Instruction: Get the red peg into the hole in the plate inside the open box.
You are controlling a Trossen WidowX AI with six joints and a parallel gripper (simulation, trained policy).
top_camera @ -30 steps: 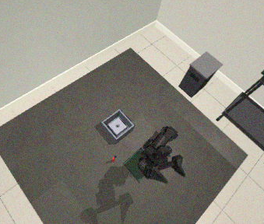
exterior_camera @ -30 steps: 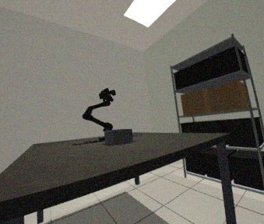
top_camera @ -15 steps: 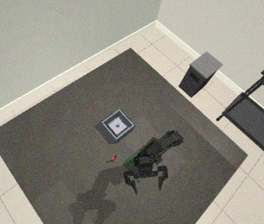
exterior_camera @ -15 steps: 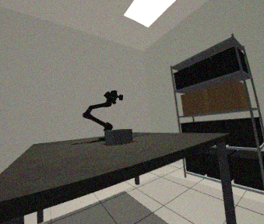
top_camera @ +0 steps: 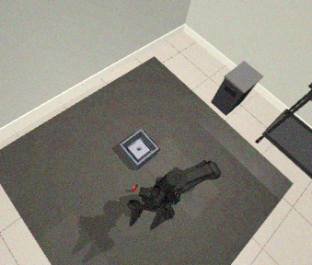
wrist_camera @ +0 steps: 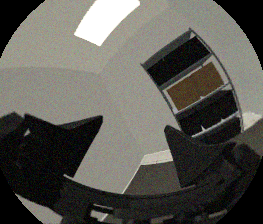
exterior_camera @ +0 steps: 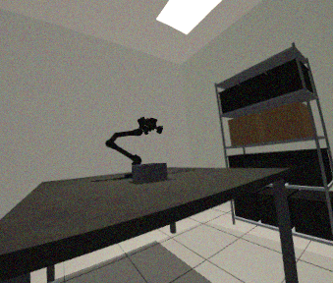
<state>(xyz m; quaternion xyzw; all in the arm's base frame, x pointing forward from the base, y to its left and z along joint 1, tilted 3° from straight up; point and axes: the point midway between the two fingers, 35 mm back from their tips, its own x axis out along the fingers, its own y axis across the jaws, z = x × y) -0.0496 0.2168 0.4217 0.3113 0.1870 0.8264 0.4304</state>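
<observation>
My gripper tip is now 410 mm above the red peg, 200 mm short of it and 110 mm to the left of it. The rest, counted from my gripper tip: grey box (420 mm below, 370 mm ahead, 260 mm to the right).
</observation>
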